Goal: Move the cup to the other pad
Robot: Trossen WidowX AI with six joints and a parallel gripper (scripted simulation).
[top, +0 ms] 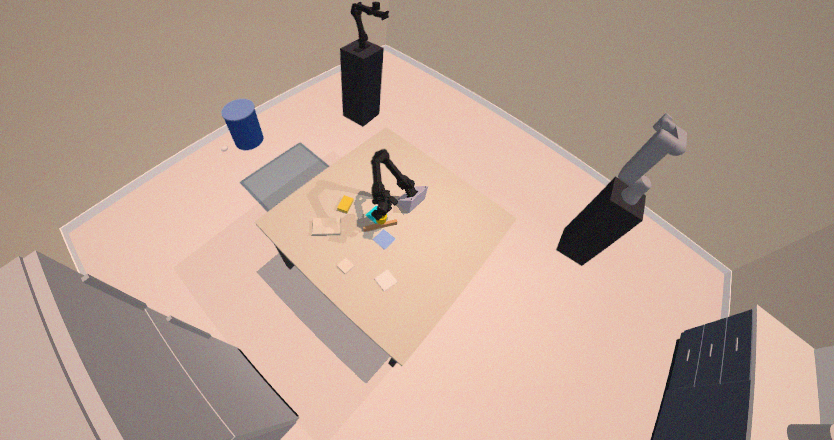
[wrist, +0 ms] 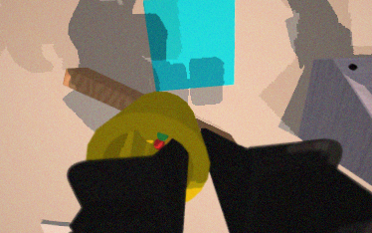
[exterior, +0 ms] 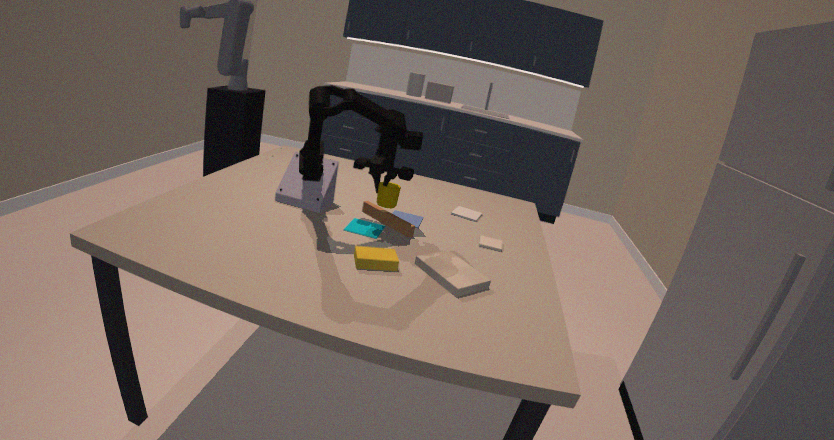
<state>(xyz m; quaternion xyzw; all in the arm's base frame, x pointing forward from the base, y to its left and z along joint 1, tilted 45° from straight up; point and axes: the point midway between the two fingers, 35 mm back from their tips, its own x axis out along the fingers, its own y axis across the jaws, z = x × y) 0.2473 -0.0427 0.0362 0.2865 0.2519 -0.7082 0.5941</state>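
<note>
The cyan pad is 110 mm below my gripper tip, 70 mm to the right of it and 20 mm behind it. The rest, counted from my gripper tip: pale blue pad: 110 mm below, 100 mm ahead, 80 mm to the left; yellow cup: 20 mm ahead; wooden bar: 90 mm below, 40 mm ahead.
</note>
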